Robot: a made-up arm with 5 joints.
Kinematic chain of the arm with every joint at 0, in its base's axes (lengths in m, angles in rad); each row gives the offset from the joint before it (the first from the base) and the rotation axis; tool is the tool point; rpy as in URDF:
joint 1: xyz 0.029 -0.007 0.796 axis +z
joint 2: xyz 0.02 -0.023 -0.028 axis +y
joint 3: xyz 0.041 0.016 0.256 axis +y
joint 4: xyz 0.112 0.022 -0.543 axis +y
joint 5: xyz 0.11 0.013 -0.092 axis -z
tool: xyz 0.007 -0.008 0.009 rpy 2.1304 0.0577 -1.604
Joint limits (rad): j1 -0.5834..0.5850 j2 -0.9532..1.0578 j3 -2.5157..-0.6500 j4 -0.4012..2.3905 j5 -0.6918..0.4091
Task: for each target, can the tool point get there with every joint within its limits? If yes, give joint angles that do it. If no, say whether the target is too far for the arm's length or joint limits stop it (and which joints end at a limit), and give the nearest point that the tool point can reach.
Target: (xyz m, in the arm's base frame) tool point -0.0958 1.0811 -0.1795
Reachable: no: too far | nearest point 0.3622 0.2453 0.1743 | short by 1.017 m
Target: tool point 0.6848 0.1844 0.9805
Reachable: yes | joints 0.2544 -0.2895 -1.0107 0.7349 -0.0274
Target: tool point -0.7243 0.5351 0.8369
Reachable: no: joint limits stop it (at a limit: joint 2, joint 3, joint 4, joint 5) | nearest point -0.4510 0.3384 1.4095 | short by 0.664 m
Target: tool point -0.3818 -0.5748 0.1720
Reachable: no: joint limits stop it (at a limit: joint 1, joint 2, joint 3, joint 5) | nearest point 0.0727 -0.0144 0.2279 | short by 0.724 m
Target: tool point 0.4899 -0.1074 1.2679
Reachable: yes | joints -0.2601 -0.8011 -1.1504 1.4333 -0.1962
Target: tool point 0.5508 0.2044 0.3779
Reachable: yes | joints 0.3429 0.8980 -1.4787 2.0843 -0.4347
